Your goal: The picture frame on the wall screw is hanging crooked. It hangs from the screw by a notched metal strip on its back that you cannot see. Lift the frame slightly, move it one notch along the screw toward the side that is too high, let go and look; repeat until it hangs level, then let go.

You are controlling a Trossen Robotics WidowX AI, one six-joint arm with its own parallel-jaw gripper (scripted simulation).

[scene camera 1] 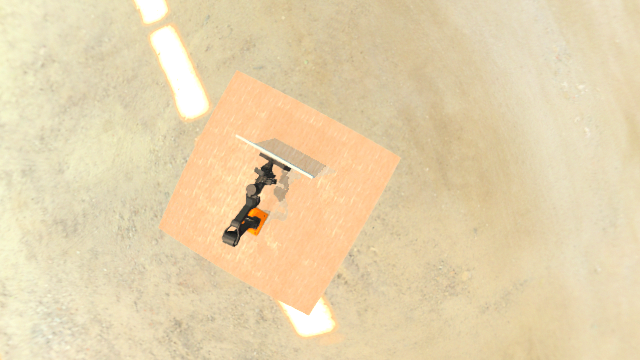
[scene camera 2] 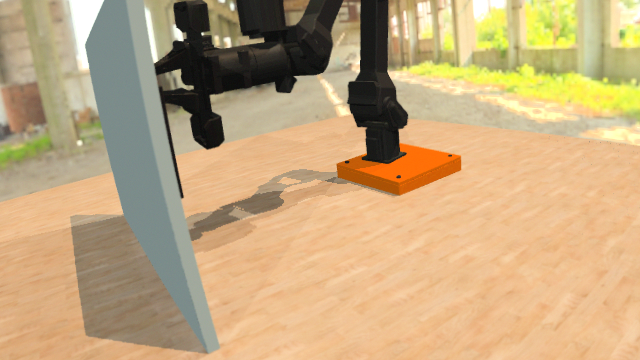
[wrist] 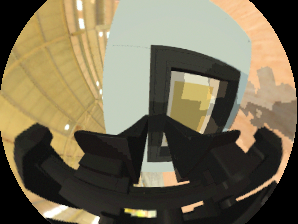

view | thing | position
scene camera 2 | grey wall panel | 118, 49
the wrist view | my gripper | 155, 117
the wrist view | grey wall panel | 125, 82
